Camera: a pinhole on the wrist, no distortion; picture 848 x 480 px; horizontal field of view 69.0 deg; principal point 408.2 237.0 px. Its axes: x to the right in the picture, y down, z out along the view. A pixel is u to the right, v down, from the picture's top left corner.
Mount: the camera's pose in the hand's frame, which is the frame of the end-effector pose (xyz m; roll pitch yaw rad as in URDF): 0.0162 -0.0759 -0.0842 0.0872 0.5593 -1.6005
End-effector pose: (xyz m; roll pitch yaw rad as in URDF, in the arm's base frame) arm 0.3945 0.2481 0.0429 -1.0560 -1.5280 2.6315
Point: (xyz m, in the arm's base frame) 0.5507 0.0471 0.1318
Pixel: 222.3 434.8
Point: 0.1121 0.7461 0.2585
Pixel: behind the camera
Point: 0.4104 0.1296 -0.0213
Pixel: outside the picture
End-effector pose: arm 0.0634 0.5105 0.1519 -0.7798 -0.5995 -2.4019
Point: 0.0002 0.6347 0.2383
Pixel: 694.3 321.5
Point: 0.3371 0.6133 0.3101
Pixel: 142.3 23.0
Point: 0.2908 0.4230 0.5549
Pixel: 80.6 459.9
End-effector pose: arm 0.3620 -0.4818 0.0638 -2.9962 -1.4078 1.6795
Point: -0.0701 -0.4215 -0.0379
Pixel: 616.0 154.3
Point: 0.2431 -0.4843 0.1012
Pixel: 282.4 426.0
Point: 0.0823 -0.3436 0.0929
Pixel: 381.4 377.5
